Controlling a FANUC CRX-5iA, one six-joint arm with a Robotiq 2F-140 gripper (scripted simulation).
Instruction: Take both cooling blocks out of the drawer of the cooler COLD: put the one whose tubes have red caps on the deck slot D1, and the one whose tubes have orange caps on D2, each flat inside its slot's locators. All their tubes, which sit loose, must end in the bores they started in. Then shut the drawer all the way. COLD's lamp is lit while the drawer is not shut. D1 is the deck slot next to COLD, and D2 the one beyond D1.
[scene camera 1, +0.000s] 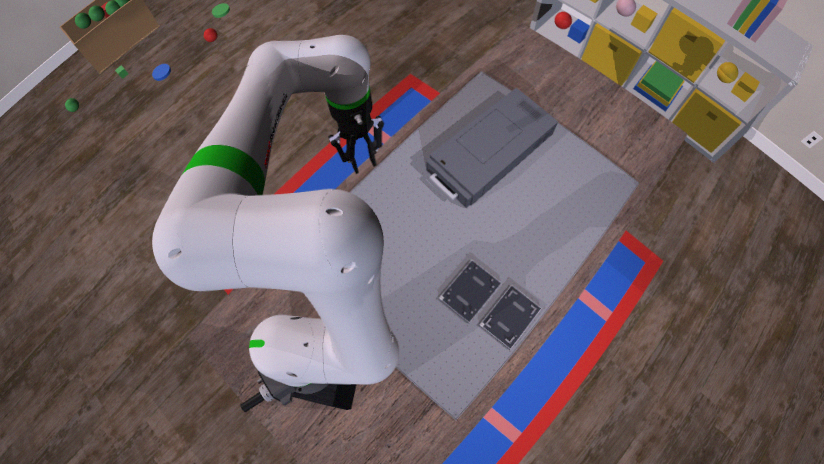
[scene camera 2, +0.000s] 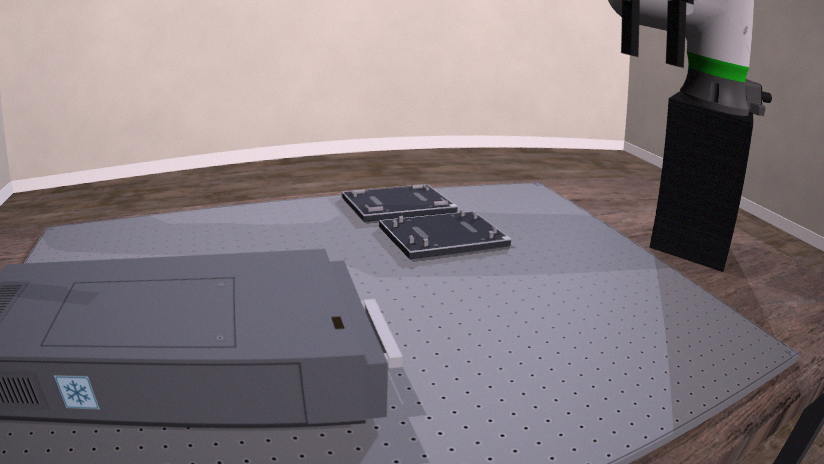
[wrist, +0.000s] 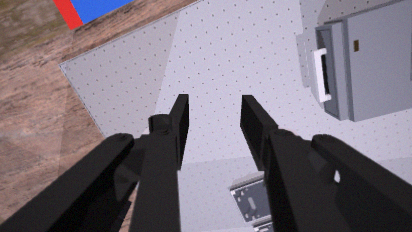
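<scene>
You can find the grey cooler COLD in scene camera 1 (486, 150), and the grey cooler COLD also shows in scene camera 2 and in the wrist view. On the grey cooler COLD, (wrist: 370, 41) and (scene camera 2: 310, 324) are the same spot. There's a deck slot D1 too, and on the deck slot D1 (scene camera 1: 465, 286) is the same spot as (wrist: 263, 193). As for my gripper, it shows in scene camera 1 (364, 165), in the wrist view (214, 110) and in scene camera 2 (652, 60).
</scene>
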